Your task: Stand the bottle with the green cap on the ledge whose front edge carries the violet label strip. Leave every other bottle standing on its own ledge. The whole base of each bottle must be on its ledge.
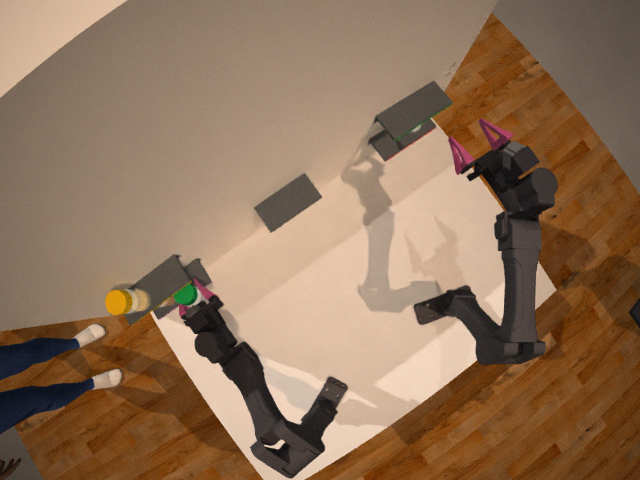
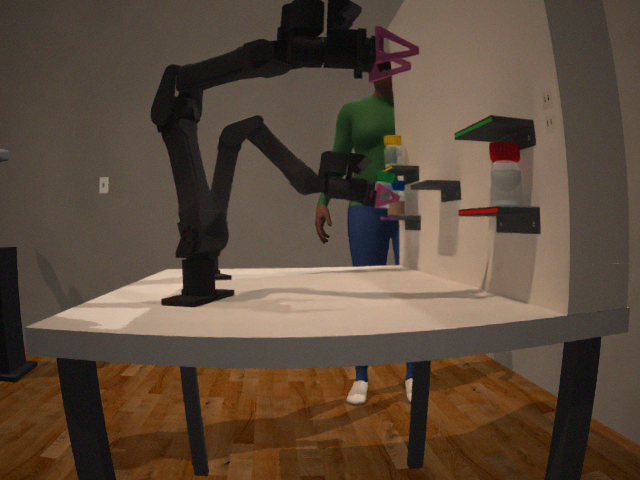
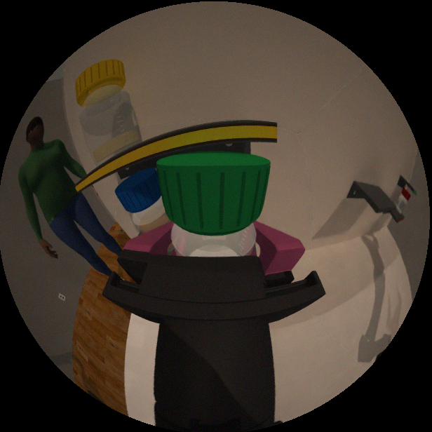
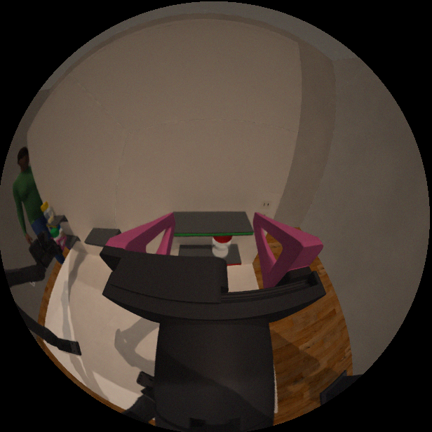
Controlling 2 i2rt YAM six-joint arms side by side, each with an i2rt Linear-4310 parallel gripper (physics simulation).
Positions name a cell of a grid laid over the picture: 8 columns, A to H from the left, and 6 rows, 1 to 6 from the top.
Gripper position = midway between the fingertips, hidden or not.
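Scene:
Right gripper, mine: visible in image 1 (F2); visible in image 2 (F1); in image 3, out of frame; visible in image 4 (D4).

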